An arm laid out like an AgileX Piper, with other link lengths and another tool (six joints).
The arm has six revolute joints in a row. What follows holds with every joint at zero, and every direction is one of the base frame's. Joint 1 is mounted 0.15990 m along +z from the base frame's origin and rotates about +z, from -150.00 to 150.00 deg. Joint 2 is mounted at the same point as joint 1 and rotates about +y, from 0.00 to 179.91 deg. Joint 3 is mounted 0.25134 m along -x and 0.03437 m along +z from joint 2 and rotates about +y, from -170.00 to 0.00 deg. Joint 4 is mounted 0.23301 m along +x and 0.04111 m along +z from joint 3 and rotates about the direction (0.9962, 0, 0.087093), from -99.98 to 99.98 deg. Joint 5 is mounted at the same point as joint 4 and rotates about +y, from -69.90 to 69.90 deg. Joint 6 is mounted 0.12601 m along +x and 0.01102 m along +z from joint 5 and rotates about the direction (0.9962, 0, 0.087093), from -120.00 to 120.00 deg. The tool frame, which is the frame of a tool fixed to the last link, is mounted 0.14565 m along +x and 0.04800 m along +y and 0.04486 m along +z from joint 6; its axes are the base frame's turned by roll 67.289, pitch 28.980 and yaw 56.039 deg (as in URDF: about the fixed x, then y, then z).
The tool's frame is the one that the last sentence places.
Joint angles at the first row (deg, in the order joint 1, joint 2, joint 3, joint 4, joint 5, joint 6):
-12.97, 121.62, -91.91, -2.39, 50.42, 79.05
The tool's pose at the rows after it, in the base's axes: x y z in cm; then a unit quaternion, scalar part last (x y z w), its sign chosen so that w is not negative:
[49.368, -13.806, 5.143, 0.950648, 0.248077, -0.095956, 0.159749]
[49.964, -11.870, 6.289, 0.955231, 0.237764, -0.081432, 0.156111]
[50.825, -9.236, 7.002, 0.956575, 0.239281, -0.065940, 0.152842]
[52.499, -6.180, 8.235, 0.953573, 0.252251, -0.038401, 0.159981]
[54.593, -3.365, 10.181, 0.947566, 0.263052, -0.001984, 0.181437]
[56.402, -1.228, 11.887, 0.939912, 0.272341, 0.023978, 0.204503]
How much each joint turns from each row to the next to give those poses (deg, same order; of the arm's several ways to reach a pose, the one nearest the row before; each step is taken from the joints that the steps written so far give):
2.00, -2.94, 0.00, -2.18, 0.01, 5.53
2.75, -1.31, 0.00, -0.26, 0.00, 4.10
3.38, -0.50, -0.27, -0.15, -0.51, 3.30
3.91, 0.00, -1.22, -0.84, -1.56, 2.46
4.19, 0.23, -1.85, -3.30, -2.41, 3.75
3.38, 1.25, -3.25, -3.89, -0.70, 3.22

